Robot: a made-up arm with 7 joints. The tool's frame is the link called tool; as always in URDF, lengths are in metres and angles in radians. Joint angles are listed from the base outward.
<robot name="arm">
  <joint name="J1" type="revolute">
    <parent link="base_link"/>
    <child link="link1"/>
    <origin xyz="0.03 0.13 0.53" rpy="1.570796 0 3.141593"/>
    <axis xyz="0 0 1"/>
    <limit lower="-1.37" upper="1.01"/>
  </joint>
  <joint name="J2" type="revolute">
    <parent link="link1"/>
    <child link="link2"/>
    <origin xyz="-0.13 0.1 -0.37" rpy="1.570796 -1.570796 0"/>
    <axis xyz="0 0 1"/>
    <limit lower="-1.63" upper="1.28"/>
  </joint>
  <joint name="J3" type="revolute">
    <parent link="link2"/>
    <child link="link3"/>
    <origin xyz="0.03 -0.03 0.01" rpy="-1.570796 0 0"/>
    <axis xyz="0 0 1"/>
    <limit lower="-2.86" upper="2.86"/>
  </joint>
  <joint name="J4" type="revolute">
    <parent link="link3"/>
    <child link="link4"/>
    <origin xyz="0.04 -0.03 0.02" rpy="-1.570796 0 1.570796"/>
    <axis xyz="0 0 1"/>
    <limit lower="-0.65" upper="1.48"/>
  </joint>
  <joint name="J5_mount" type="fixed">
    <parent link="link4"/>
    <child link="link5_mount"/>
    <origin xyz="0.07 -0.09 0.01"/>
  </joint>
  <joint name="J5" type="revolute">
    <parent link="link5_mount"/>
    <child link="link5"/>
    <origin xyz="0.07 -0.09 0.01" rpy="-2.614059 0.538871 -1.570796"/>
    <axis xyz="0 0 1"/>
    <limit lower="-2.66" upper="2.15"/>
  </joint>
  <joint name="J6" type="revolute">
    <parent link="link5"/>
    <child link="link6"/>
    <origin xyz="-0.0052 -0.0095 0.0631" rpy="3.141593 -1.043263 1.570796"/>
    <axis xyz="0 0 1"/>
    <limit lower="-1.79" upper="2"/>
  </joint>
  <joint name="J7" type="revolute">
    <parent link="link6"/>
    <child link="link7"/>
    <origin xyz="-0.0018 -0.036 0" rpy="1.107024 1.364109 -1.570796"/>
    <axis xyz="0 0 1"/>
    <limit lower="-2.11" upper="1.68"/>
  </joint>
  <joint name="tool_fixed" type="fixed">
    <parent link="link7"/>
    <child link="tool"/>
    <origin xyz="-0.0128 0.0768 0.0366" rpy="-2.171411 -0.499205 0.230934"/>
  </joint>
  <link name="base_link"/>
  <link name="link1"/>
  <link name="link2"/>
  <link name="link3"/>
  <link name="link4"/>
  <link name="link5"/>
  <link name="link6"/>
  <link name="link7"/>
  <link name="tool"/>
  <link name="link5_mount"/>
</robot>
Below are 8 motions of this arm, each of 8 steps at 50 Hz.
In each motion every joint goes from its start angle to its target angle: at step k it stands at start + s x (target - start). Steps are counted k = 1, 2, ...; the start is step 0. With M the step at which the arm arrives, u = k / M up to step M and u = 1 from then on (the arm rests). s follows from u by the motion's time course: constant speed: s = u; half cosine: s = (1 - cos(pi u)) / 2; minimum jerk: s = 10 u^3 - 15 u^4 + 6 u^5.
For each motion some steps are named. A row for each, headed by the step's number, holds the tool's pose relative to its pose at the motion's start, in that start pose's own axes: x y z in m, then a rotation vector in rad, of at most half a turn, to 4 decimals.
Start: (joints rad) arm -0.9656 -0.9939 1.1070 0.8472 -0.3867 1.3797 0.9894
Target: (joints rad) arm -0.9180 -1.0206 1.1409 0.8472 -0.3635 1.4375 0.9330
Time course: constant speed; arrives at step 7
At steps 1, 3, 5, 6, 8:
1: -0.0021 0.0008 0.0002 -0.0014 -0.0029 0.0204
3: -0.0062 0.0024 0.0007 -0.0046 -0.0088 0.0610
5: -0.0105 0.0040 0.0012 -0.0083 -0.0151 0.1015
6: -0.0127 0.0048 0.0014 -0.0103 -0.0184 0.1217
8: -0.0149 0.0056 0.0016 -0.0124 -0.0217 0.1419

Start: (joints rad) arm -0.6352 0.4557 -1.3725 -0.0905 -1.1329 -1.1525 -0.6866
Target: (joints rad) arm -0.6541 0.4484 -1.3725 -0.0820 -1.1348 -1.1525 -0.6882
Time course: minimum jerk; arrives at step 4
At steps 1, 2, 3, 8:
1: 0.0005 -0.0003 0.0004 -0.0006 -0.0027 -0.0002
2: 0.0024 -0.0013 0.0020 -0.0030 -0.0129 -0.0007
3: 0.0042 -0.0024 0.0036 -0.0054 -0.0232 -0.0012
8: 0.0047 -0.0027 0.0040 -0.0060 -0.0259 -0.0014

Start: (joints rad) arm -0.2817 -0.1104 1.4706 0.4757 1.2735 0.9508 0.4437
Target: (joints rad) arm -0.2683 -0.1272 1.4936 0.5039 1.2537 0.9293 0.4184
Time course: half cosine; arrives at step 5
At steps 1, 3, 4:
1: 0.0001 -0.0006 -0.0001 -0.0040 0.0026 -0.0018
3: 0.0004 -0.0041 -0.0004 -0.0274 0.0178 -0.0121
4: 0.0005 -0.0057 -0.0005 -0.0378 0.0246 -0.0168

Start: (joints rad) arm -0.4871 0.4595 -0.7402 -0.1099 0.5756 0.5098 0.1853
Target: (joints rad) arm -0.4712 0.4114 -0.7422 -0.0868 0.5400 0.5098 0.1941
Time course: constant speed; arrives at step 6
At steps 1, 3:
1: -0.0005 -0.0001 0.0021 0.0073 -0.0089 -0.0082
3: -0.0014 -0.0005 0.0063 0.0218 -0.0264 -0.0249

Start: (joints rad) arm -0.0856 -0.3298 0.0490 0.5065 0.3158 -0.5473 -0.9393
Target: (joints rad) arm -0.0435 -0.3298 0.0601 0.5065 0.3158 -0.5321 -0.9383
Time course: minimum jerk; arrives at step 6
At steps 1, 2, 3, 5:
1: 0.0000 -0.0002 -0.0005 0.0000 0.0013 -0.0012
2: -0.0001 -0.0015 -0.0028 0.0001 0.0078 -0.0070
3: -0.0002 -0.0035 -0.0067 0.0002 0.0186 -0.0165
5: -0.0005 -0.0067 -0.0130 0.0001 0.0360 -0.0319

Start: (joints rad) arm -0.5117 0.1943 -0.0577 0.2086 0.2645 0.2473 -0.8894
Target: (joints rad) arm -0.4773 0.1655 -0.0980 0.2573 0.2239 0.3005 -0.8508
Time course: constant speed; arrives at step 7
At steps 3, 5, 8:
3: -0.0093 0.0015 0.0033 0.0024 -0.0365 -0.0241
5: -0.0155 0.0024 0.0054 0.0047 -0.0606 -0.0402
8: -0.0218 0.0033 0.0073 0.0077 -0.0845 -0.0564

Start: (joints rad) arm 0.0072 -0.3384 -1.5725 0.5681 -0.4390 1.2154 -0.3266
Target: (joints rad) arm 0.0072 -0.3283 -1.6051 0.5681 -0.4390 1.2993 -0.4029
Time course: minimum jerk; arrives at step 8
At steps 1, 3, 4, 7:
1: 0.0000 0.0000 0.0002 -0.0012 0.0001 0.0005
3: -0.0006 0.0001 0.0030 -0.0207 0.0012 0.0081
4: -0.0012 0.0002 0.0055 -0.0377 0.0023 0.0144
7: -0.0025 0.0003 0.0107 -0.0744 0.0050 0.0269

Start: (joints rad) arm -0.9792 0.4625 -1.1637 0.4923 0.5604 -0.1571 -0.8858
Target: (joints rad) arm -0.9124 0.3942 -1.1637 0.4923 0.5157 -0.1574 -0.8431
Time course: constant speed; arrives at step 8
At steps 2, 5, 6, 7, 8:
2: -0.0035 0.0025 0.0017 0.0219 -0.0264 -0.0013
5: -0.0088 0.0060 0.0039 0.0558 -0.0653 -0.0036
6: -0.0106 0.0071 0.0046 0.0674 -0.0781 -0.0044
7: -0.0124 0.0081 0.0052 0.0791 -0.0907 -0.0054
8: -0.0142 0.0092 0.0058 0.0909 -0.1033 -0.0064

